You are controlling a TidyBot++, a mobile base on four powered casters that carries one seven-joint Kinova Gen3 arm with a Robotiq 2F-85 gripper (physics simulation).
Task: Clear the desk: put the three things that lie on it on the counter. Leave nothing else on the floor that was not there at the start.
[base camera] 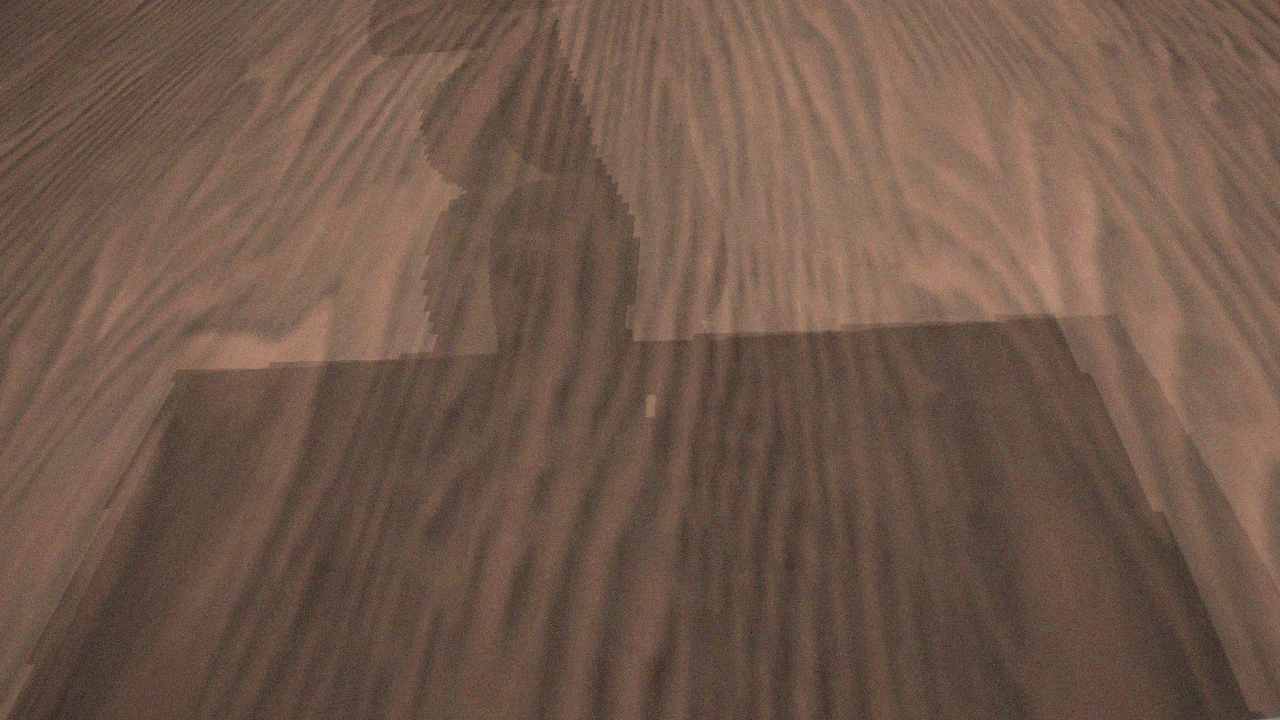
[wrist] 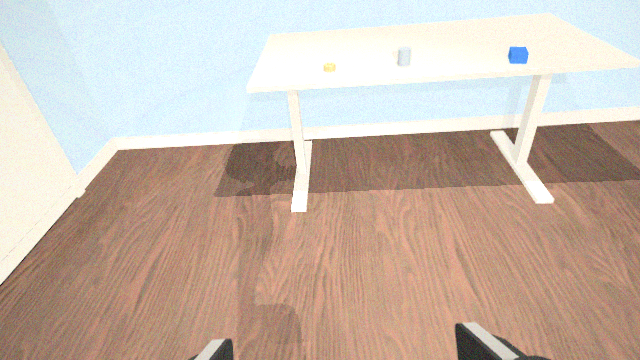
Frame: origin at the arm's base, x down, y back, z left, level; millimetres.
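Seen in the pictures: gripper, fingertip midpoint: (wrist: pixel 344 356).
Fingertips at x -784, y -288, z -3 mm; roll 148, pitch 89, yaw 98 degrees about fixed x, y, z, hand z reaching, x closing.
Pixels of each thing's middle, then the offset from my fingertips to it. Level surfaces: height alone.
- white desk at its surface level: dx +460 mm
- small yellow-orange round thing at the middle of its body: (wrist: pixel 329 67) dz -62, dx +448, dy -1556 mm
- grey upright cylinder at the middle of its body: (wrist: pixel 404 56) dz -382, dx +426, dy -1539 mm
- blue block at the middle of its body: (wrist: pixel 517 55) dz -831, dx +441, dy -1471 mm
- brown wooden floor at its surface level: dx +1180 mm
The white desk (wrist: pixel 450 37) stands against the blue wall in the upper right of the wrist view. Three things stand or lie along its near side: a small yellow-orange round thing (wrist: pixel 329 67) at the left, a grey upright cylinder (wrist: pixel 404 57) in the middle, and a blue block (wrist: pixel 518 55) at the right. My gripper (wrist: pixel 345 345) is open, its two fingertips wide apart at the bottom of the wrist view, with floor between them, and it is well short of the desk. The counter does not show in either view.
The desk's left leg (wrist: pixel 298 150) and right leg (wrist: pixel 530 125) end in long feet on the brown wooden floor (wrist: pixel 375 250) (base camera: pixel 805 179). A white panel or door (wrist: pixel 30 165) stands at the far left. Shadows fall across the floor in the base camera view.
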